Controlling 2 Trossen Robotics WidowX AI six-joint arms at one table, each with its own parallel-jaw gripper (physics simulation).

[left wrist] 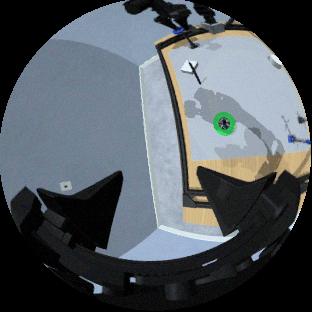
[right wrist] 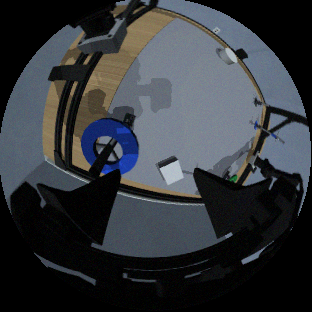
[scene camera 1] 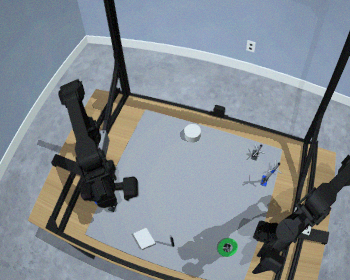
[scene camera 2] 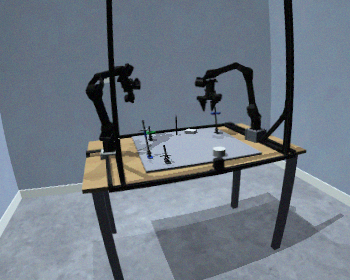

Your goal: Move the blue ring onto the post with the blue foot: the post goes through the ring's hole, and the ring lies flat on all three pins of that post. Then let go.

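Seen in the pictures: left gripper, fingertip midpoint: (left wrist: 160,172) (scene camera 1: 255,264); right gripper, fingertip midpoint: (left wrist: 181,29) (right wrist: 157,172) (scene camera 2: 207,111); left arm's base at its link origin: (right wrist: 255,160) (scene camera 2: 109,150); right arm's base at its link origin: (scene camera 2: 255,129).
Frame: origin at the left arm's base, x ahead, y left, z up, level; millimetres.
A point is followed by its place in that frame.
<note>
The blue ring (scene camera 2: 215,113) {y 207, x 694, z 121 mm} (left wrist: 178,31) {y 247, x 676, z 119 mm} (right wrist: 129,150) {y 227, x 683, z 121 mm} sits high around a dark post (scene camera 2: 216,125) {y 223, x 707, z 34 mm}, well above its foot. In scene camera 1 the right arm hides most of it. My right gripper (scene camera 2: 208,107) {y 231, x 649, z 135 mm} (right wrist: 157,172) {y 231, x 649, z 135 mm} is open and empty, just above and beside the ring; in its wrist view the ring is beyond the left finger. The post with the blue foot (scene camera 1: 264,180) {y -106, x 221, z 3 mm} (scene camera 2: 149,157) {y -132, x 216, z -13 mm} (left wrist: 291,139) (right wrist: 256,124) {y -114, x 227, z -7 mm} stands upright near the opposite side of the mat, with pins partway up. My left gripper (left wrist: 160,172) {y 286, x 160, z 249 mm} is open and empty, raised high near the mat's edge.
A green ring (scene camera 1: 220,247) {y 216, x 277, z 32 mm} (left wrist: 216,124) {y 230, x 248, z 29 mm} is around another post. A short dark post (scene camera 1: 255,153) {y -192, x 297, z 24 mm} (scene camera 2: 167,155) {y -215, x 297, z 18 mm} stands near the blue-footed one. A white block (scene camera 1: 144,238) {y 286, x 538, z 1 mm} (right wrist: 171,171) {y 282, x 544, z 1 mm} lies beside a thin black post (scene camera 1: 172,241) {y 266, x 433, z 68 mm}. A white cylinder (scene camera 1: 192,132) {y -185, x 565, z 16 mm} (scene camera 2: 219,150) {y -219, x 560, z 16 mm} stands near the table's edge.
</note>
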